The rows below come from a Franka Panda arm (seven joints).
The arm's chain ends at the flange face. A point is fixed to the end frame.
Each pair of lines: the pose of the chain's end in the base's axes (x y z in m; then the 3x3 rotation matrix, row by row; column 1 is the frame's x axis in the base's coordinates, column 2 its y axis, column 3 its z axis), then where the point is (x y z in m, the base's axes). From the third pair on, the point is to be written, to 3 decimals.
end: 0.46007 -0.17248 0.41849; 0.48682 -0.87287 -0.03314; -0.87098 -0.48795 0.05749; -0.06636 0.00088 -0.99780
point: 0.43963 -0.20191 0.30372
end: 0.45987 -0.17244 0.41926; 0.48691 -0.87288 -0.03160; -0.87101 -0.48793 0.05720; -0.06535 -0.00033 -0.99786
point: 0.43961 -0.20190 0.30447
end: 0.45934 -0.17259 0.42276; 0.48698 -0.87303 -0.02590; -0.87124 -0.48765 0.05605; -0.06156 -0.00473 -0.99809
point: 0.440 -0.202 0.308
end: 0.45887 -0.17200 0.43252; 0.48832 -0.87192 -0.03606; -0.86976 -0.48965 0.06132; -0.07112 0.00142 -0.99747
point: 0.438 -0.201 0.318
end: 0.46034 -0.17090 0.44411; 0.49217 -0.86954 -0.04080; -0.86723 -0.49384 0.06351; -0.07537 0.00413 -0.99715
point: 0.439 -0.200 0.329
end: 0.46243 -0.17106 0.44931; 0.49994 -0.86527 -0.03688; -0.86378 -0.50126 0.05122; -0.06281 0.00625 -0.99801
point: 0.442 -0.201 0.335
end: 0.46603 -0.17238 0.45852; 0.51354 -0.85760 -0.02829; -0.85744 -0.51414 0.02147; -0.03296 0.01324 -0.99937
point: 0.447 -0.206 0.345
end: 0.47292 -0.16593 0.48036; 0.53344 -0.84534 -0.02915; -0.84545 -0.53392 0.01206; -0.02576 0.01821 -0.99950
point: 0.455 -0.201 0.367
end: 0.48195 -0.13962 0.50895; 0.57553 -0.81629 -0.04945; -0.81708 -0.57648 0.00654; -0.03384 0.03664 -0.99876
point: 0.464 -0.176 0.396
